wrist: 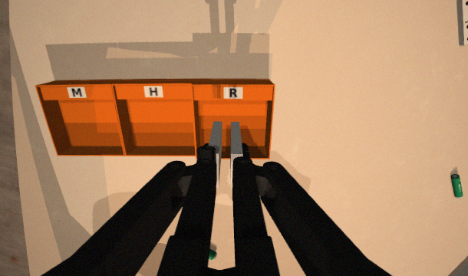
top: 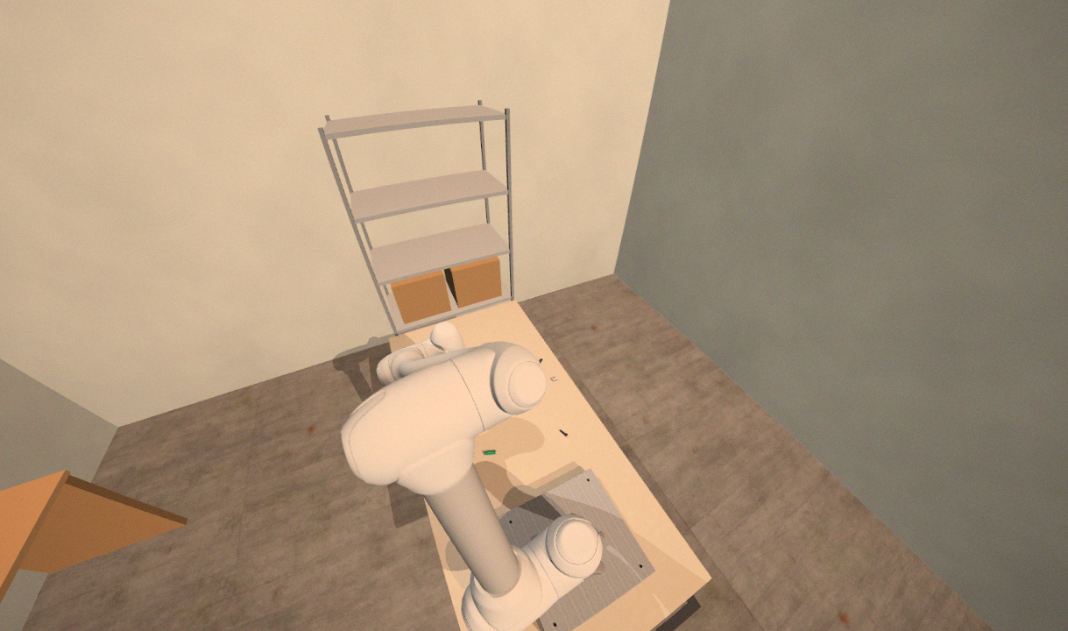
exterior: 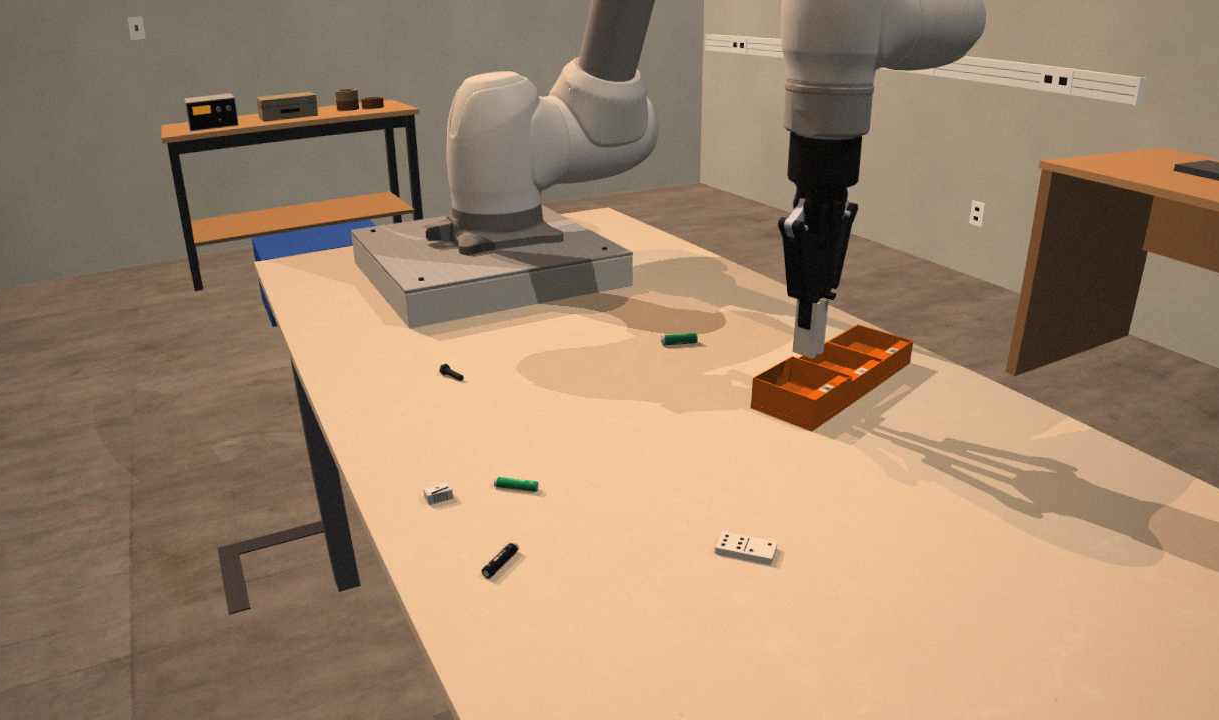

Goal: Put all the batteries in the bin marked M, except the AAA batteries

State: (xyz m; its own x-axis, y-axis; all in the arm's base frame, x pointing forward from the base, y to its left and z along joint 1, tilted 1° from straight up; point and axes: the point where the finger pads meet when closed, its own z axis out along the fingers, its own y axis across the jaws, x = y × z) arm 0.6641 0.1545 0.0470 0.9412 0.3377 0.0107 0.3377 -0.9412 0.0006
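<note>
Now: the orange three-compartment tray 80 mm below my hand, 70 mm to the left of it and 30 mm behind it. Round my hand: small grey ribbed block (430 mm to the right, 90 mm below); white domino (220 mm to the right, 200 mm ahead, 100 mm below); green battery (230 mm behind, 90 mm below, 40 mm to the right).
</note>
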